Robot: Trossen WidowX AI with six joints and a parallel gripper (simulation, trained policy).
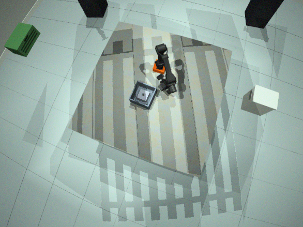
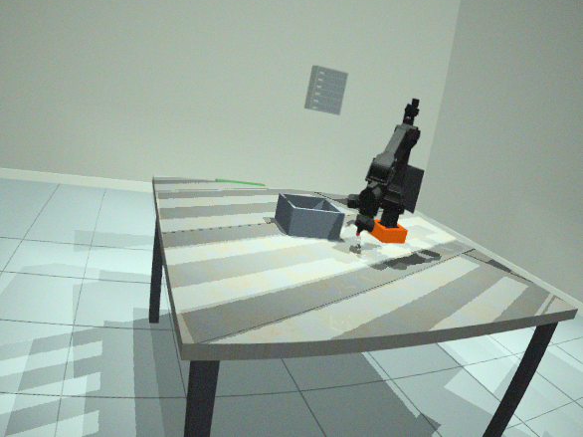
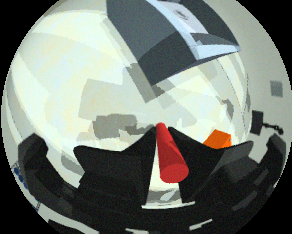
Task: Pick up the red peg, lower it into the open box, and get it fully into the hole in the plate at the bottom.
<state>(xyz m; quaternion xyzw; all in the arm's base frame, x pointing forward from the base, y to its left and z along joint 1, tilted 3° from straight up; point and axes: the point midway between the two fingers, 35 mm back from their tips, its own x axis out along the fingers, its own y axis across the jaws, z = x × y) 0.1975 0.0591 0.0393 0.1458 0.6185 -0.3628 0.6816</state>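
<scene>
The plate is 16 cm to the right of my gripper tip and 11 cm ahead of it. The rest, counted from my gripper tip: red peg 2 cm above, 1 cm to the left; grey box 16 cm to the right, 11 cm ahead, 2 cm below.
</scene>
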